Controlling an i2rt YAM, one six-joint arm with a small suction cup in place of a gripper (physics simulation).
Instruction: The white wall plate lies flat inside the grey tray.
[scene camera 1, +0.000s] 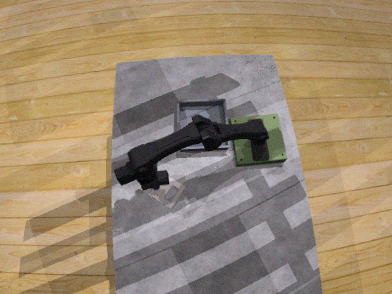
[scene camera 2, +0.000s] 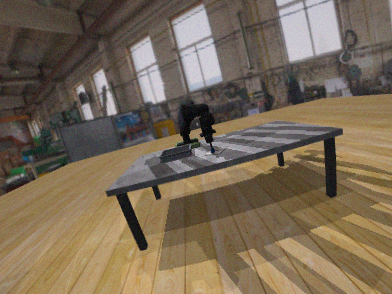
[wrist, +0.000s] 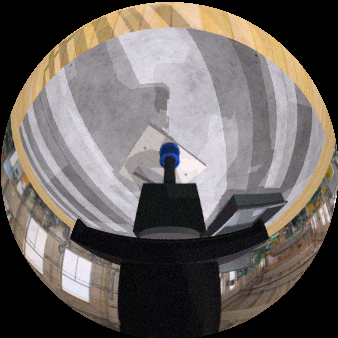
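The white wall plate (scene camera 1: 161, 198) (scene camera 2: 219, 151) (wrist: 148, 141) lies flat on the table, in front of and to the left of the grey tray (scene camera 1: 202, 102) (scene camera 2: 175, 154) (wrist: 246, 201). The plate has a rectangular opening in its middle. My blue suction cup (scene camera 1: 156, 188) (scene camera 2: 212, 150) (wrist: 169, 153) points down over the plate's edge strip beside the opening, very close to its surface; I cannot tell whether it touches. The cup holds nothing. The tray is empty, and the arm partly hides it in scene camera 1.
The arm's green base plate (scene camera 1: 275, 137) (scene camera 2: 189, 143) is bolted to the right of the tray. The grey patterned table (scene camera 1: 224, 233) (scene camera 2: 282, 137) stands on a wooden floor; its left edge is close to the plate.
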